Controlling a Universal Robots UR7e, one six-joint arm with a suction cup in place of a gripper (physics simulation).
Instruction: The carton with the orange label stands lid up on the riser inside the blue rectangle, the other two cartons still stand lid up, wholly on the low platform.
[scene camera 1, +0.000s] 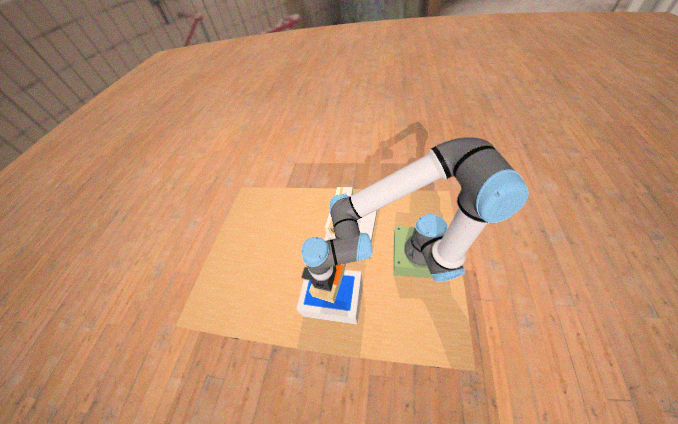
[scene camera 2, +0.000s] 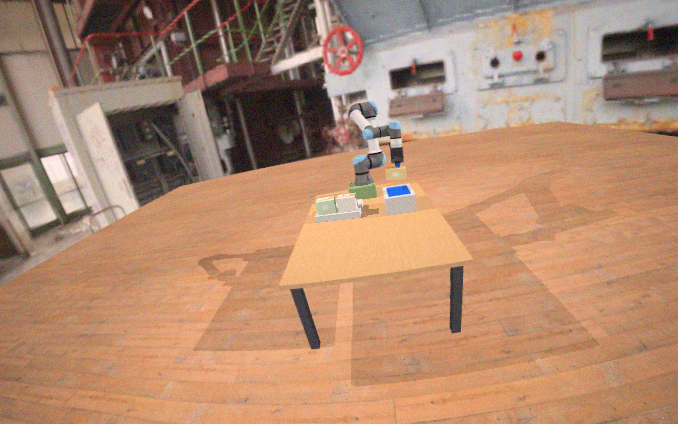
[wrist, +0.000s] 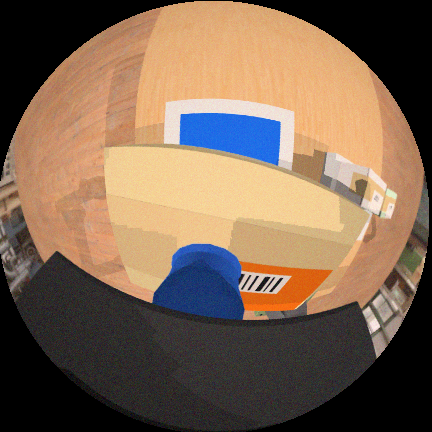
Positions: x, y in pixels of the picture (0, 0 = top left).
Labels:
My suction cup (wrist: 203, 279) carries a carton with orange label (wrist: 289, 232); nothing else touches it. A riser with blue rectangle (scene camera 1: 345, 309) rests on the table.

